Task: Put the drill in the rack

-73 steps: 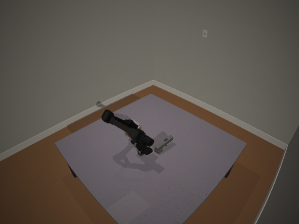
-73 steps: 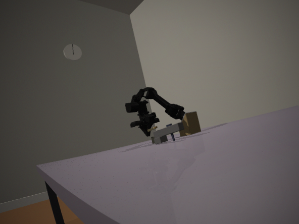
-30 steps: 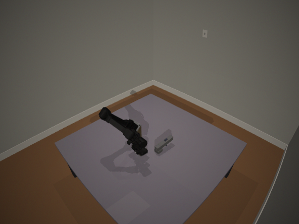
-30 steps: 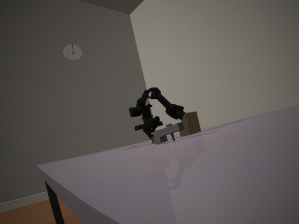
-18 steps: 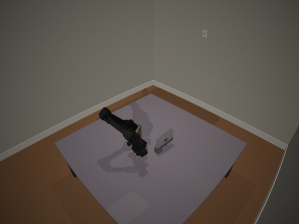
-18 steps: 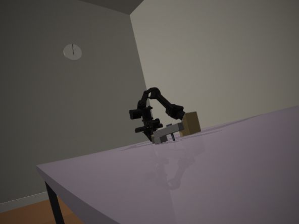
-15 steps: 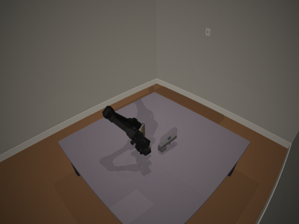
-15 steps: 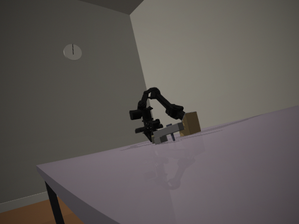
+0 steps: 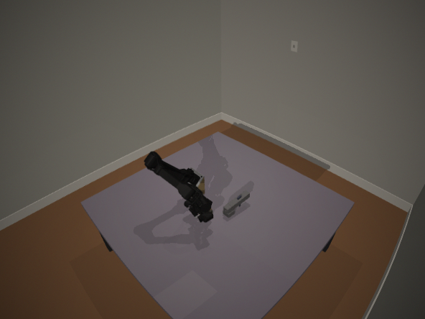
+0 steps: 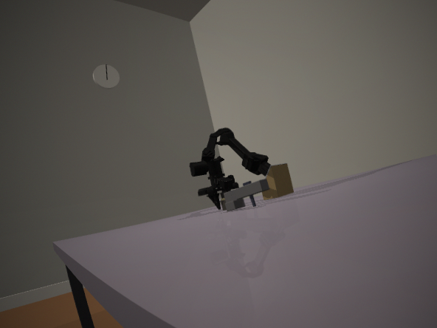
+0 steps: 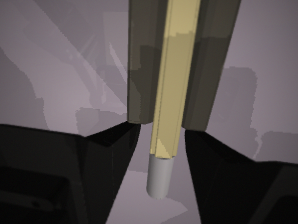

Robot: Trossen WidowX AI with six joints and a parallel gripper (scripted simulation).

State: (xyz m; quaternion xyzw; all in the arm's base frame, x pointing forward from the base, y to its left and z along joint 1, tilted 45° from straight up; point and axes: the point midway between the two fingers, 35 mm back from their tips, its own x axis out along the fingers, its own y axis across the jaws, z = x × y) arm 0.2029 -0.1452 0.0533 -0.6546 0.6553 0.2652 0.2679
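Right now the drill is 40 mm to the left of my gripper tip and 40 mm above it. Also, from my gripper tip: grey block (70 mm ahead, 220 mm to the left, 40 mm above); then olive block (50 mm to the left, 10 mm above); then blue key (70 mm ahead, 240 mm to the left, 50 mm above).
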